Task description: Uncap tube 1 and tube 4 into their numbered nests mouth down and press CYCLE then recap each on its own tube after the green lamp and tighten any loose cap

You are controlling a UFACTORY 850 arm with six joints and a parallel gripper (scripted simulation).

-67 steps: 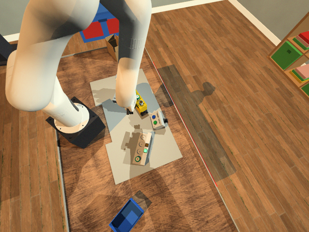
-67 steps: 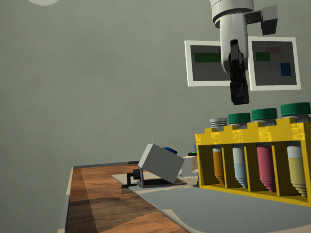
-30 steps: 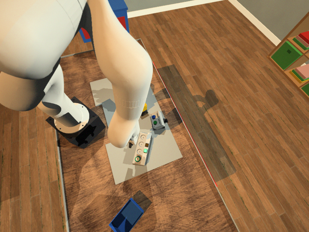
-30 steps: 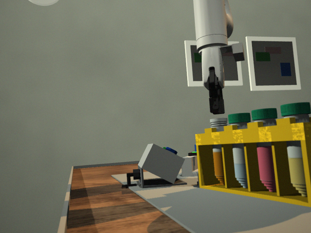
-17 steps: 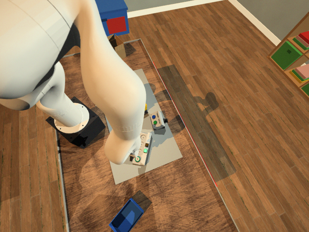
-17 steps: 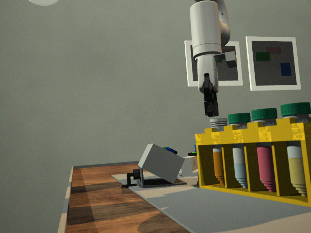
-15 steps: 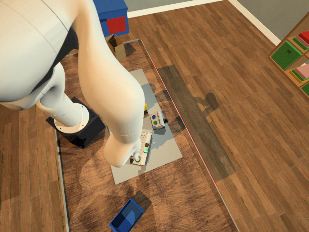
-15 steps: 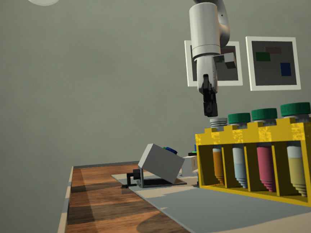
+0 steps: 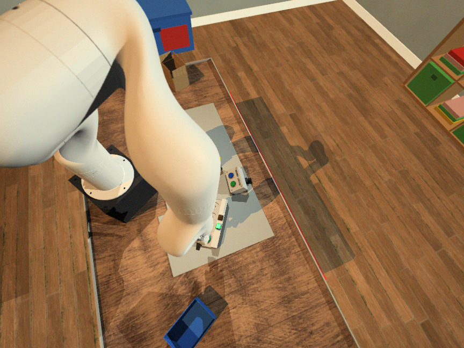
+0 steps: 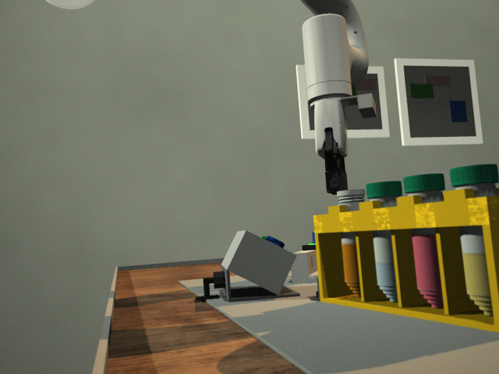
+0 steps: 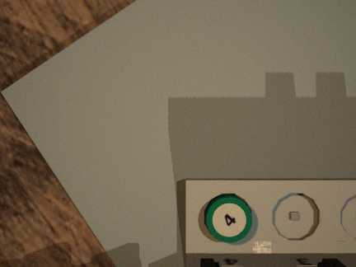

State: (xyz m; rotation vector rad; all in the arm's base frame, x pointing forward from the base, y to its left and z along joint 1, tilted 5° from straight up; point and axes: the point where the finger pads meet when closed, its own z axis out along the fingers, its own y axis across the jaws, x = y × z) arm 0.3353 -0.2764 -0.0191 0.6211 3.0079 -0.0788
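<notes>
My hand is 15 cm above the green cap. Round my hand: blue cycle key (16 cm ahead, 26 cm to the left, 10 cm below); grey key housing (18 cm ahead, 24 cm to the left, 11 cm below); green key (16 cm ahead, 22 cm to the left, 10 cm below).
</notes>
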